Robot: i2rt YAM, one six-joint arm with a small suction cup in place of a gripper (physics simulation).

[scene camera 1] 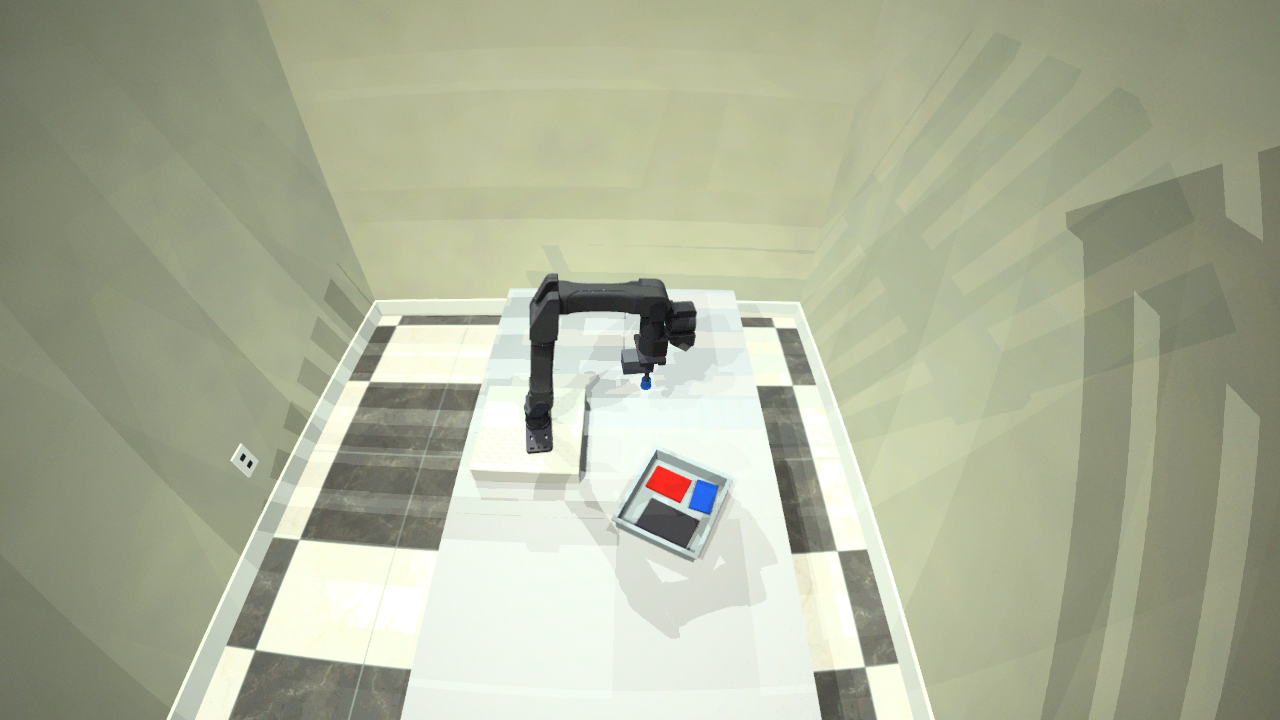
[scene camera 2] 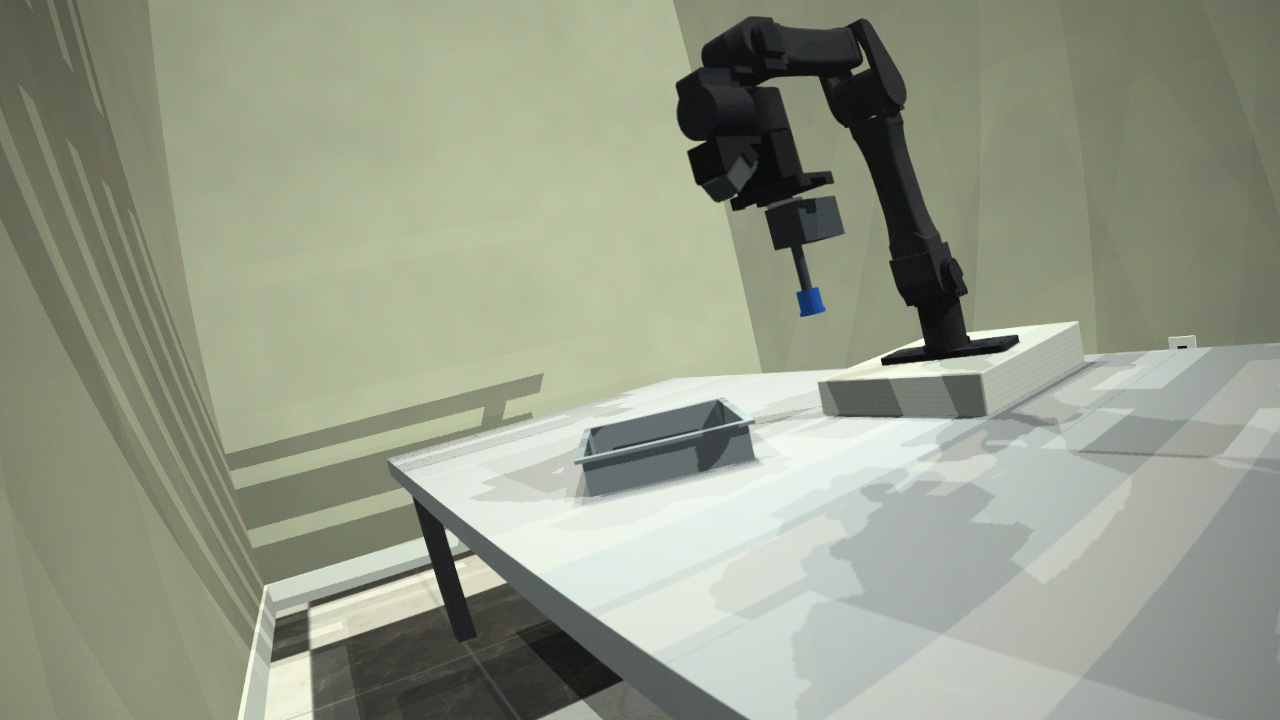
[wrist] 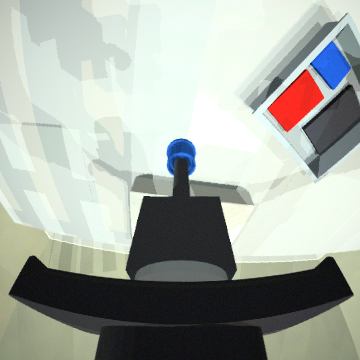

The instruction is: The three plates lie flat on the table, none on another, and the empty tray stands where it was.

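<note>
A grey tray stands on the table with three plates inside. The red plate, the smaller blue plate and the larger black plate lie side by side, none on another. In the scene camera 2 view the tray's wall hides the plates' faces. My gripper, a blue suction cup, hangs in the air above the table, behind the tray in the scene camera 1 view. It is open, with no plate on it.
The arm's base stands on a white block on the white table, left of the tray in the scene camera 1 view. The table's long right edge runs beyond the tray. Shadows fall across the table top.
</note>
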